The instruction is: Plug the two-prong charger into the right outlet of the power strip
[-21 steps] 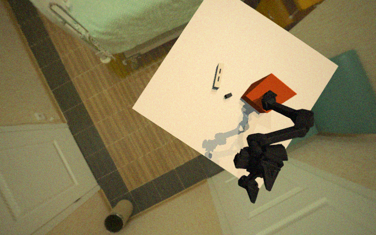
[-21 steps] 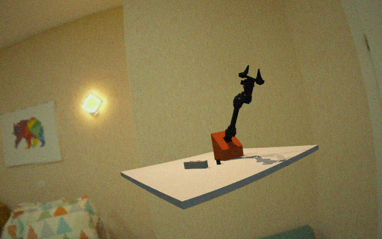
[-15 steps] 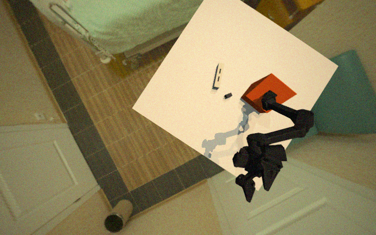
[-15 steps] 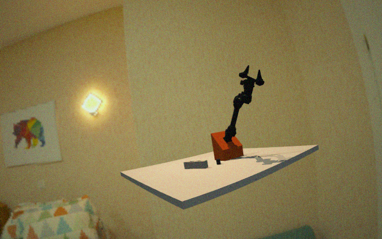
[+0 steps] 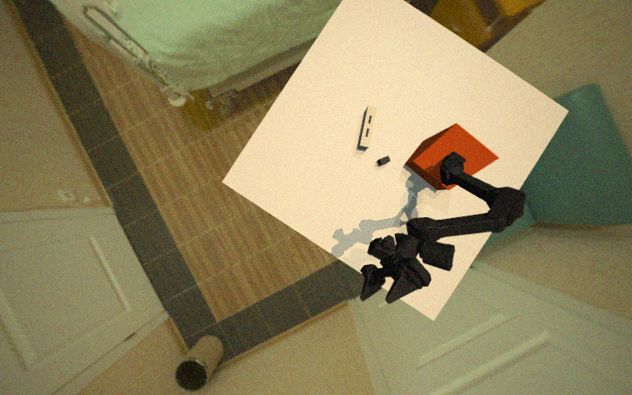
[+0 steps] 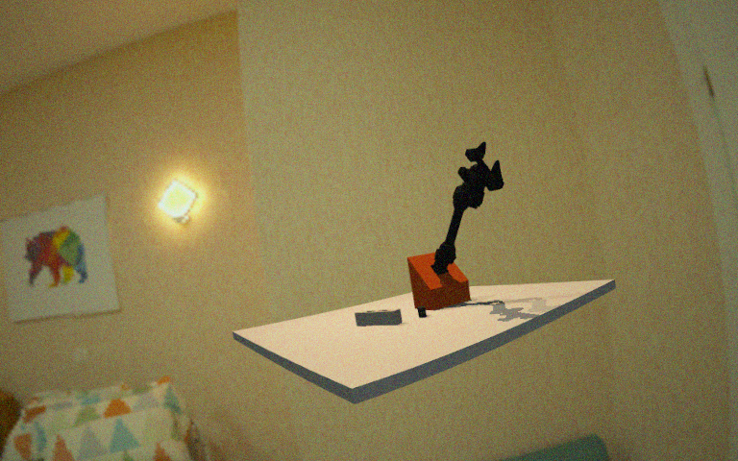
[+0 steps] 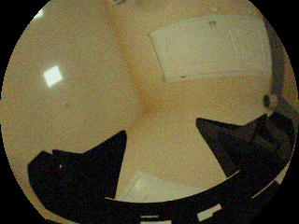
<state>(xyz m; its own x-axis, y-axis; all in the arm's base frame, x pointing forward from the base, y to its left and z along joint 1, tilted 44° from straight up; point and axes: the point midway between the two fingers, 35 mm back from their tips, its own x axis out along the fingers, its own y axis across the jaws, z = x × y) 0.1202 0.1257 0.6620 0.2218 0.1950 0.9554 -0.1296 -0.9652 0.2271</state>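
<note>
My gripper tip is now 540 mm above the dark two-prong charger, 450 mm to the left of it and 80 mm short of it.
</note>
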